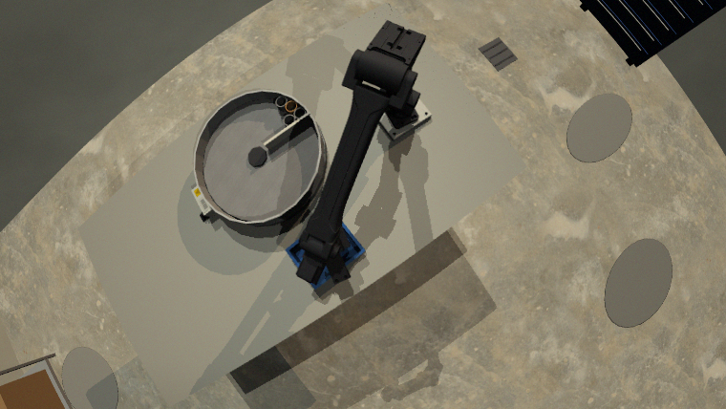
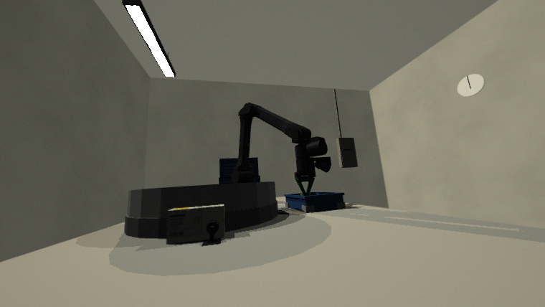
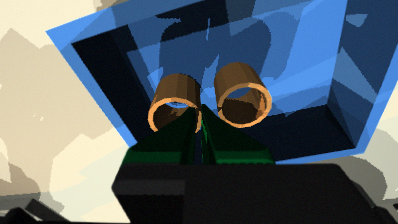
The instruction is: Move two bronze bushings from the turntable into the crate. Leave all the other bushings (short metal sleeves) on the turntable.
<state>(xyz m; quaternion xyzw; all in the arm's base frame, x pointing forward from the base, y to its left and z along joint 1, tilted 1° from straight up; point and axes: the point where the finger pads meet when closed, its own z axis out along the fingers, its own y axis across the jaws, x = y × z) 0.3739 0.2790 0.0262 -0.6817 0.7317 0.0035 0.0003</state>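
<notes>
Right now the blue crate is 30 mm ahead of my hand, 10 mm to the left of it and 20 mm below it. The rest, counted from my hand: turntable (90 mm ahead, 340 mm to the right, 10 mm above).
</notes>
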